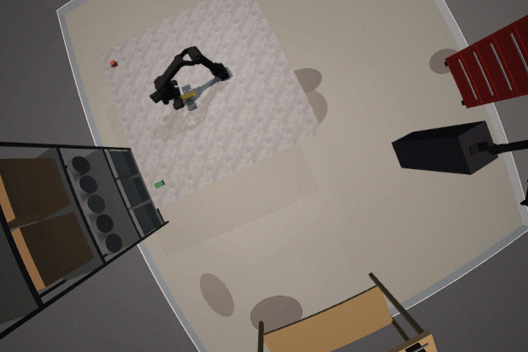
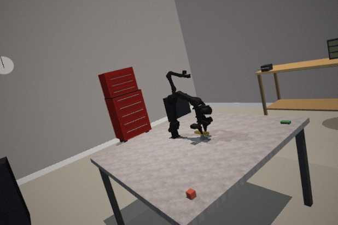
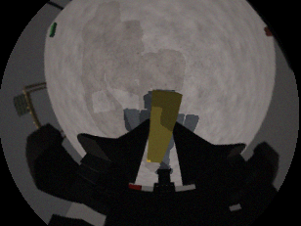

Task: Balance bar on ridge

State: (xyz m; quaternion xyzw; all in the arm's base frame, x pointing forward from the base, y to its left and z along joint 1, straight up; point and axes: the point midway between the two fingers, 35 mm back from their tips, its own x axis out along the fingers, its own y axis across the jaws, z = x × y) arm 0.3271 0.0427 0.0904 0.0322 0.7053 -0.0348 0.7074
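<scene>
The yellow bar lies 3 cm behind my gripper tip. Round my gripper tip: small red cube: 41 cm ahead, 54 cm to the right, 4 cm below; small green block: 41 cm ahead, 46 cm to the left, 5 cm below.
</scene>
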